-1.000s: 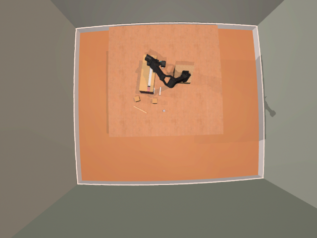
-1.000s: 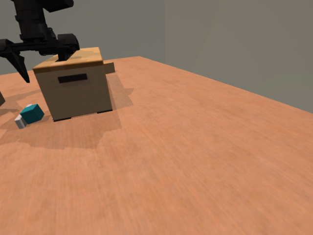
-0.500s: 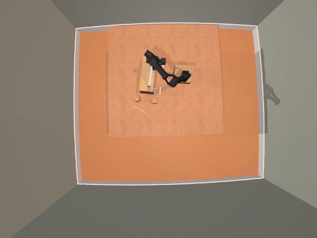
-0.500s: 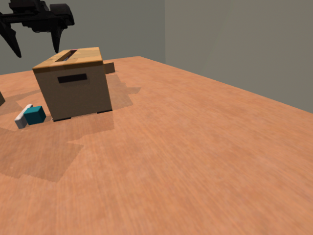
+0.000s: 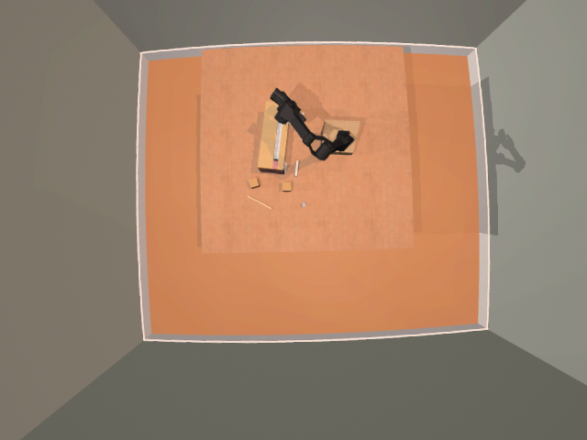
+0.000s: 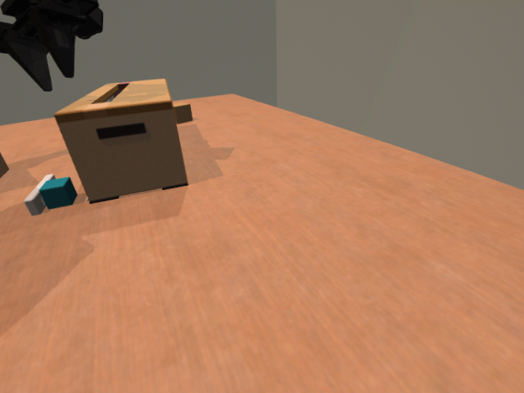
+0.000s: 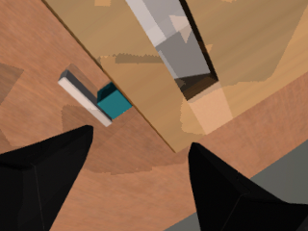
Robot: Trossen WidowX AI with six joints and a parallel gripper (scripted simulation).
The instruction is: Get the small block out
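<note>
Now: the teal block 14 cm below my gripper tip, 4 cm to the right of it and 4 cm behind it. Round my gripper tip: thin stick: 49 cm to the left, 17 cm ahead, 15 cm below; tiny grey cube: 50 cm to the left, 15 cm below, 9 cm behind; tan box: 13 cm to the left, 10 cm below, 5 cm ahead.
</note>
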